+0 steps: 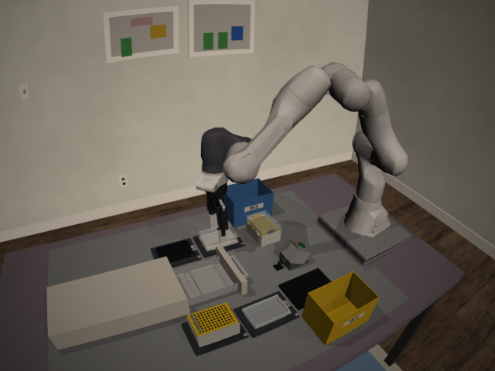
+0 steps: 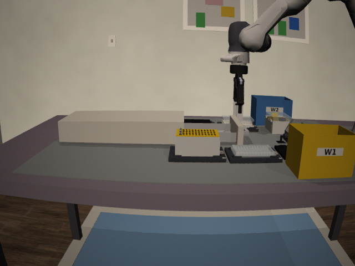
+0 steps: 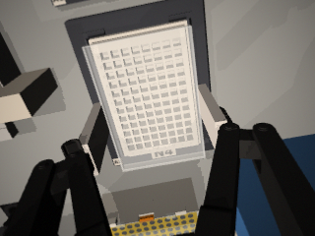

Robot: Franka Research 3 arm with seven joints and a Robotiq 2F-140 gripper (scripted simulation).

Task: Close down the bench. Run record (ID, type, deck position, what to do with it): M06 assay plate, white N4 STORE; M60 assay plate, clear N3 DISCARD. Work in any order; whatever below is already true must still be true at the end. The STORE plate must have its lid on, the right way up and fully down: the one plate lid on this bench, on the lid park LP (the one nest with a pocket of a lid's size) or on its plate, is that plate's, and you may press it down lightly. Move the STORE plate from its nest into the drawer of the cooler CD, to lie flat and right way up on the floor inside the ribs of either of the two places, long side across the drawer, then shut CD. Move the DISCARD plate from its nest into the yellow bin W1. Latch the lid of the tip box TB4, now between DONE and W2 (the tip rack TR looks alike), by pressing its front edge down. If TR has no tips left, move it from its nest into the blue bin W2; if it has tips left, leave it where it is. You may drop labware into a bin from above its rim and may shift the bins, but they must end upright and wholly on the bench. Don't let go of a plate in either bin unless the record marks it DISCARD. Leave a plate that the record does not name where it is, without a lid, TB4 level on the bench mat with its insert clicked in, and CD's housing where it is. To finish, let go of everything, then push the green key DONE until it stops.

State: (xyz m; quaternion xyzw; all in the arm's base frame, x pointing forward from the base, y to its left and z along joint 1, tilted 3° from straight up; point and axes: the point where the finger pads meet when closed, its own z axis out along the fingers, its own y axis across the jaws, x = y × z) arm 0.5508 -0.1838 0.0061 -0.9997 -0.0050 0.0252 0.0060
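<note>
Right now my hand is 50 mm above the white plate. From my hand the other things lie so: blue bin W2 (180 mm behind, 130 mm to the right, 30 mm below); black plate (180 mm ahead, 50 mm below, 10 mm to the left); tip box TB4 (170 mm behind, 30 mm to the left, 20 mm below).
</note>
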